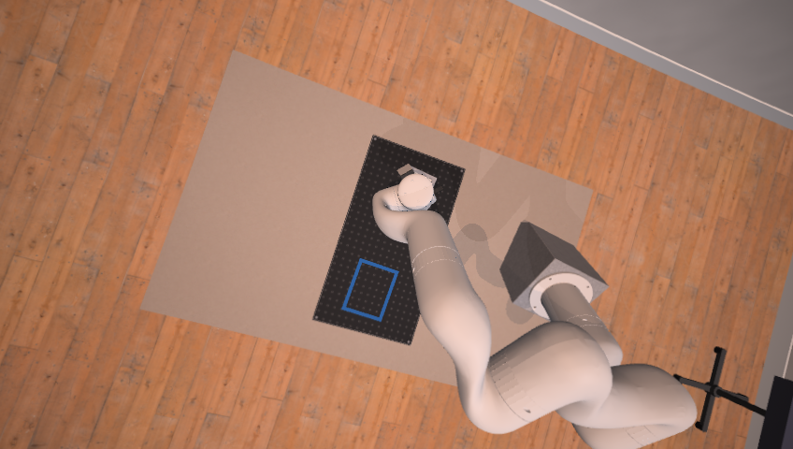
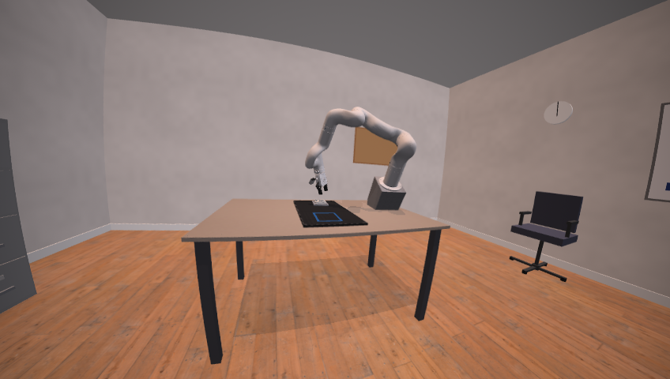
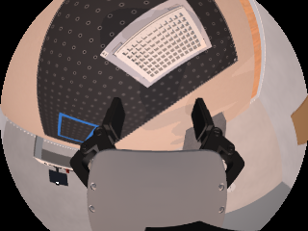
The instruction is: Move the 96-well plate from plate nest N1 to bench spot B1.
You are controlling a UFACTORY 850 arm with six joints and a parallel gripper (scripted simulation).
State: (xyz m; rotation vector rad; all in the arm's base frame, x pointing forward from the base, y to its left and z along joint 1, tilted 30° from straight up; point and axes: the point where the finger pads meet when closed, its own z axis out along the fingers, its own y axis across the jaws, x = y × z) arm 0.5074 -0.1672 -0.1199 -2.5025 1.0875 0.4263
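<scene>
Now: the white 96-well plate 10 mm ahead of my hand, 50 mm to the right of it and 90 mm below it.
</scene>
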